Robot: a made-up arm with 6 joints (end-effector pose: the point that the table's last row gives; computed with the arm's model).
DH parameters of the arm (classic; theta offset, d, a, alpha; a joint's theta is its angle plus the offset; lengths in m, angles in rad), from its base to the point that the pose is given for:
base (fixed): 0 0.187 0 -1.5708
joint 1: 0 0.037 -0.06 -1.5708
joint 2: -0.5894 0 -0.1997 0
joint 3: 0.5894 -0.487 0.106 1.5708
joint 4: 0 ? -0.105 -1.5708
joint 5: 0 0.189 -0.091 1.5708
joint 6: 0 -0.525 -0.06 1.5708
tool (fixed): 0 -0.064 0 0
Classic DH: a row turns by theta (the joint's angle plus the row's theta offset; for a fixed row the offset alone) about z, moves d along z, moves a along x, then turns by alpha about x.
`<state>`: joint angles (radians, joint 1 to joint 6).
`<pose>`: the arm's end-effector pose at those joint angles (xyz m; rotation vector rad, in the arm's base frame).
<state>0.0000 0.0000 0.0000 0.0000 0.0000 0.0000</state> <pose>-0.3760 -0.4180 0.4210 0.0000 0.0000 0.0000</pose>
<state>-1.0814 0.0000 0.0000 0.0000 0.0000 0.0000</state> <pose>-0.3833 -0.4180 -0.0349 0.0000 -1.0814 0.0000</pose>
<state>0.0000 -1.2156 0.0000 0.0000 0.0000 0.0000</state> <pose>0.2567 -0.4175 0.4210 0.0000 0.0000 1.2156</pose>
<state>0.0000 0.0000 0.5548 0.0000 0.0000 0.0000</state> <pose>-0.5347 -0.2874 0.4210 0.0000 0.0000 -0.5548</pose>
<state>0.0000 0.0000 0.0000 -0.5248 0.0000 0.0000</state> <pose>-0.2148 -0.4180 0.3268 0.0000 -0.5248 0.0000</pose>
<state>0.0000 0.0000 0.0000 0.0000 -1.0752 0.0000</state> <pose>0.1650 -0.2755 0.4210 0.0000 0.0000 1.0752</pose>
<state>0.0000 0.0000 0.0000 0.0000 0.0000 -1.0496</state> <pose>-0.2904 -0.4180 0.4011 0.0000 -1.0496 0.0000</pose>
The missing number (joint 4, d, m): 0.181
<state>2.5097 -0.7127 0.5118 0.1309 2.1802 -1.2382</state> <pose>0.6869 0.2705 0.3319 -1.9441 0.8617 0.7671</pose>
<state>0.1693 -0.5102 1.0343 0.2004 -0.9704 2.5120</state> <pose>0.1273 -0.4799 0.5008 -0.5069 2.7624 0.4260</pose>
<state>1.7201 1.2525 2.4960 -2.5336 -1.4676 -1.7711</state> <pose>0.9365 0.0116 0.2461 -0.5285 2.3559 1.5124</pose>
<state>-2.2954 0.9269 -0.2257 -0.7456 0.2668 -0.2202</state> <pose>0.2542 -0.1250 -0.1586 -0.9942 2.6662 0.8587</pose>
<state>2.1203 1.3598 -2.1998 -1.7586 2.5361 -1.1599</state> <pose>0.3631 0.9322 0.4235 -1.3848 0.7178 -1.9072</pose>
